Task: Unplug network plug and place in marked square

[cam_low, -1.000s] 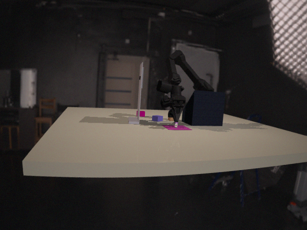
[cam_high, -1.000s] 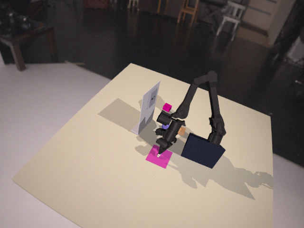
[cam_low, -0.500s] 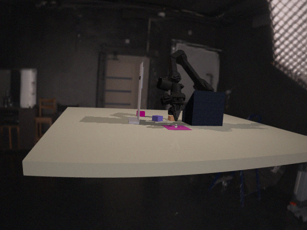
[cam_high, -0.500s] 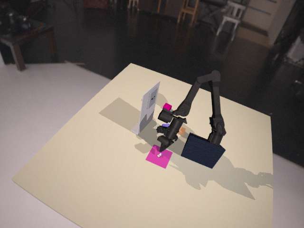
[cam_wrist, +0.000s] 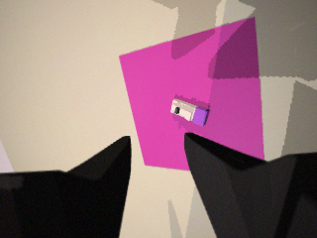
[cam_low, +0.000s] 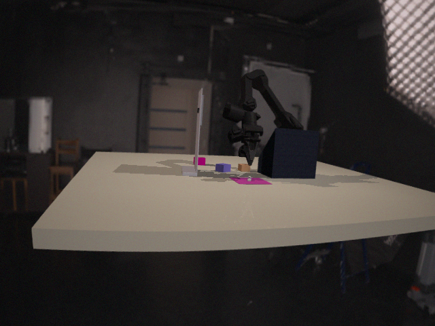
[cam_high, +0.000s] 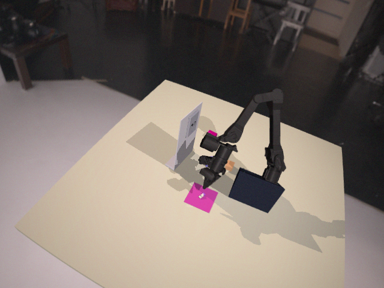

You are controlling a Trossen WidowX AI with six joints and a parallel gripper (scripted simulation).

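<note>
My gripper tip is now 50 mm above the thin pale tab, 10 mm to the right of it and 10 mm short of it. Round my gripper tip: network plug: 50 mm below; then magenta marked square: 60 mm below, 10 mm to the left; then upright grey panel: 180 mm to the right, 150 mm ahead, 80 mm above.
</note>
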